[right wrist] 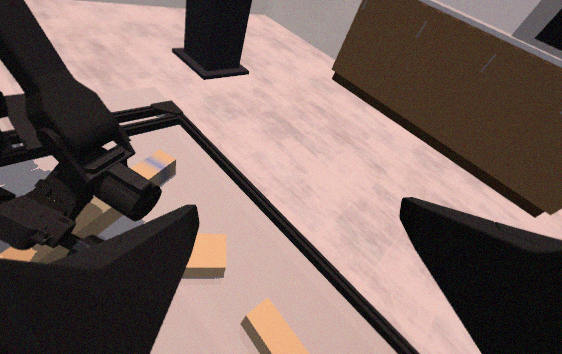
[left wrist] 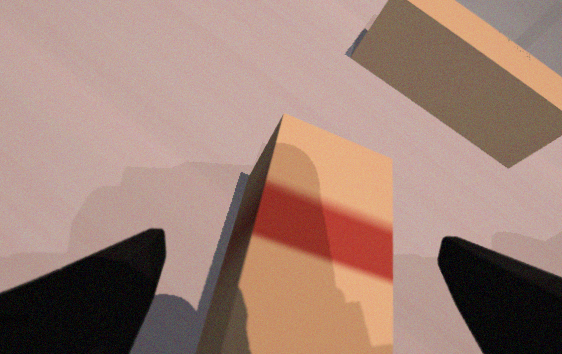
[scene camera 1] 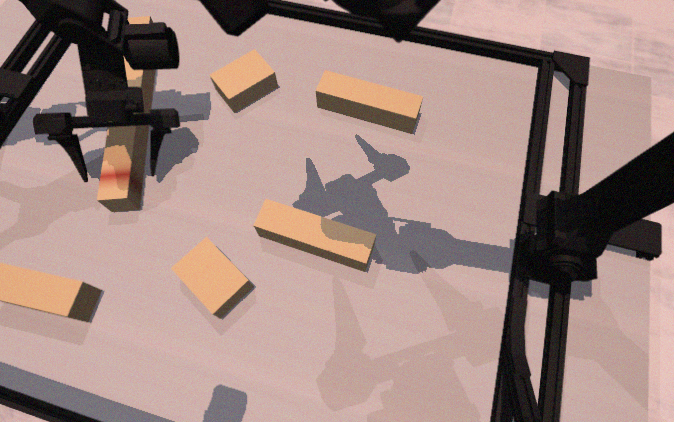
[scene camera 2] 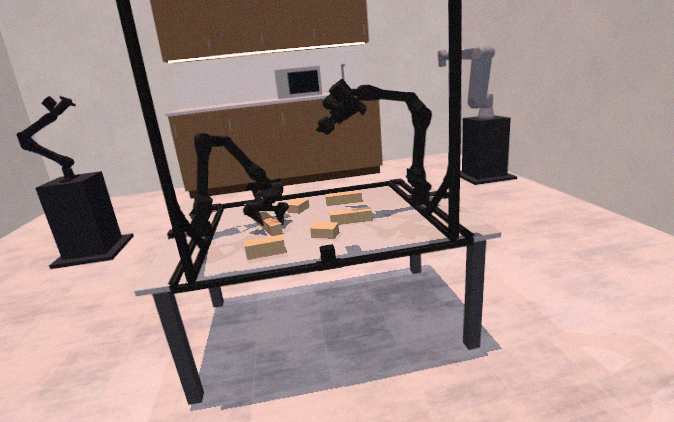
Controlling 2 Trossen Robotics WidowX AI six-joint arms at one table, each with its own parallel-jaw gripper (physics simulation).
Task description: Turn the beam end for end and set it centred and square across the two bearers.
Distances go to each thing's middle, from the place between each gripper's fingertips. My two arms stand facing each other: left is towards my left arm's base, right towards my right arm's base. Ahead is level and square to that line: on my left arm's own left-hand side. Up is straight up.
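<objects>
The long beam [scene camera 1: 120, 188] is 31 cm to the left of my right hand and 2 cm behind it, and it's 35 cm below that hand too.
As for the long beam and my left hand, the hand is 10 mm above it, 50 mm to the right of it and 130 mm short of it.
</objects>
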